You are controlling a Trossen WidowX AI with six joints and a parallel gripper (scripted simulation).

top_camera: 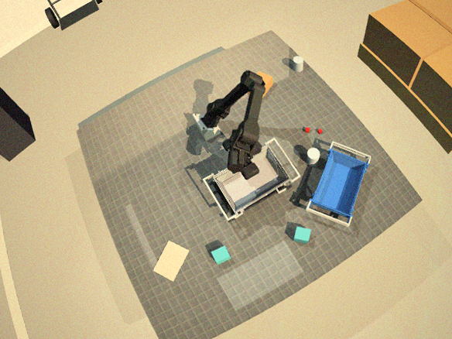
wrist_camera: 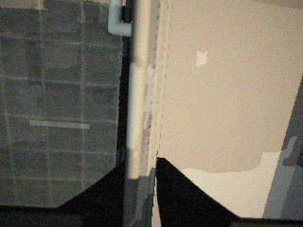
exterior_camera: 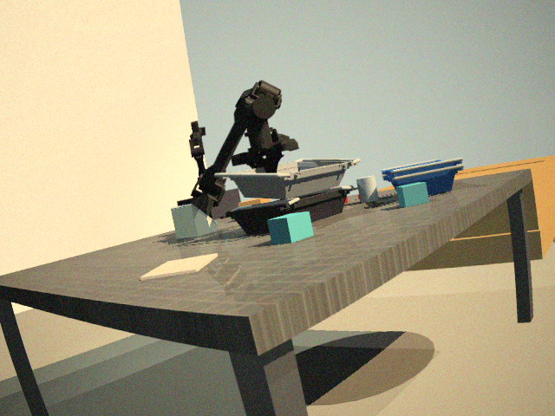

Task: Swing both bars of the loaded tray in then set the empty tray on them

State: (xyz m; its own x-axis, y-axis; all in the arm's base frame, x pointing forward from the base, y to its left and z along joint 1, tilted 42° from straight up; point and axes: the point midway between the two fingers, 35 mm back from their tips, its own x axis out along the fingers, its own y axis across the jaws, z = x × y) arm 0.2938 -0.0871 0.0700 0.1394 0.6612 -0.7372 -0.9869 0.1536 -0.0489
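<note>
Now: the grey tray 70 mm ahead of my gripper tip and 20 mm above it. Round my gripper tip: cream flat plate: 130 mm ahead, 460 mm to the right, 100 mm below.
</note>
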